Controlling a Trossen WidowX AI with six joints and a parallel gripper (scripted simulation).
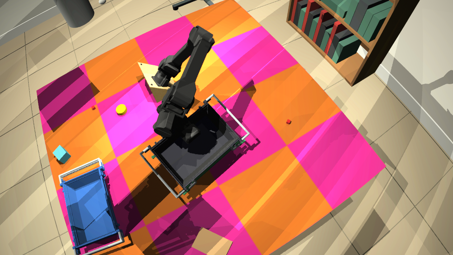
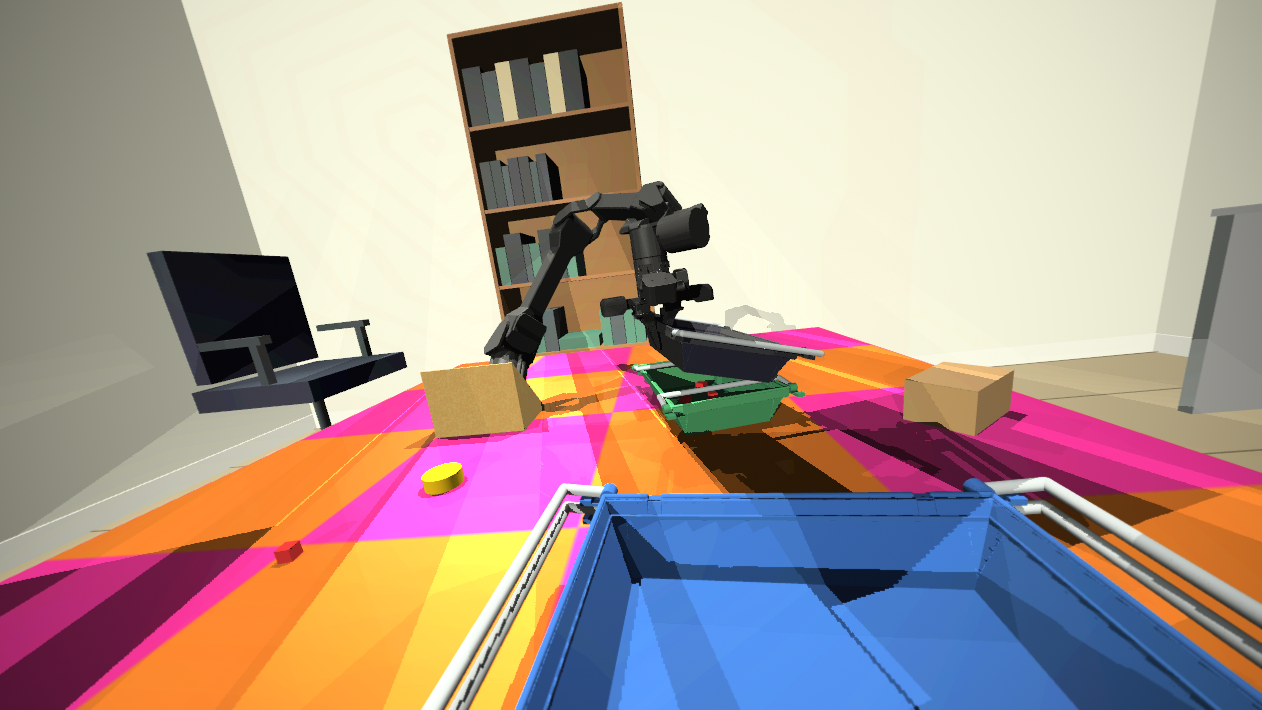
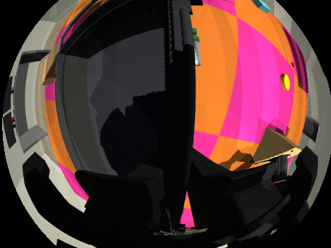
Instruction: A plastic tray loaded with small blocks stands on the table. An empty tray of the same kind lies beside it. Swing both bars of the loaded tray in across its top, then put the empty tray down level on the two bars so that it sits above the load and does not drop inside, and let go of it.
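Now: gripper tip 8 cm short of the black tray, 1 cm to the right of it and 1 cm below it. Also, from my gripper tip: cyan cube 31 cm behind, 50 cm to the right, 9 cm below; yellow disc 34 cm behind, 15 cm to the right, 11 cm below; cardboard box 39 cm ahead, 16 cm to the right, 9 cm below.
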